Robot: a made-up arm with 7 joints.
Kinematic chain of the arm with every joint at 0, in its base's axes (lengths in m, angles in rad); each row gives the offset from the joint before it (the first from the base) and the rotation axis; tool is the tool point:
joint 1: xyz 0 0.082 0 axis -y
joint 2: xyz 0 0.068 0 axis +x
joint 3: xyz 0 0 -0.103 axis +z
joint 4: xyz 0 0 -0.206 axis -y
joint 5: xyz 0 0 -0.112 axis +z
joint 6: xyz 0 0 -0.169 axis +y
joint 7: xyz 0 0 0 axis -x
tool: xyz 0 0 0
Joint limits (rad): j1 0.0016..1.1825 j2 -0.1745..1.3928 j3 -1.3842..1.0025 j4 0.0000..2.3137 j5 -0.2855..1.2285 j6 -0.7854..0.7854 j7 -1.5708..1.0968
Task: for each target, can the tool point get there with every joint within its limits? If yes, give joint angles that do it. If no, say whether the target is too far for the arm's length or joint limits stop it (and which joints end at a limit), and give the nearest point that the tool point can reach.
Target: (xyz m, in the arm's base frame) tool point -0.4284 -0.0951 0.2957
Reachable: no: joint limits stop it (at a limit: joint 1, joint 2, joint 3, joint 4) | nearest point -0.0972 0.2979 0.1601 | short by 0.532 m
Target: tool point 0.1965 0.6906 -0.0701
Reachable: yes | joints 0.7616 1.1617 0.4392 0.3781 0.7400 -0.5137 0.6140
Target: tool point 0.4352 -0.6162 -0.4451
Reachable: no: too far | nearest point 0.2941 -0.1567 -0.3008 | short by 0.502 m
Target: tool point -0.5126 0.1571 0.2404
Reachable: no: joint limits stop it (at a limit: joint 1, joint 2, joint 3) | nearest point -0.1008 0.3100 0.1671 | short by 0.445 m
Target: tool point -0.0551 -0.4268 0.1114
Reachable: no: joint limits stop it (at a limit: joint 1, joint 2, joint 3) | nearest point 0.1433 -0.1237 -0.0085 | short by 0.382 m
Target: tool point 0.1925 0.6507 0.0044
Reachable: yes | joints 0.3450 1.2310 0.5395 0.8597 0.4786 -0.2507 -0.1319
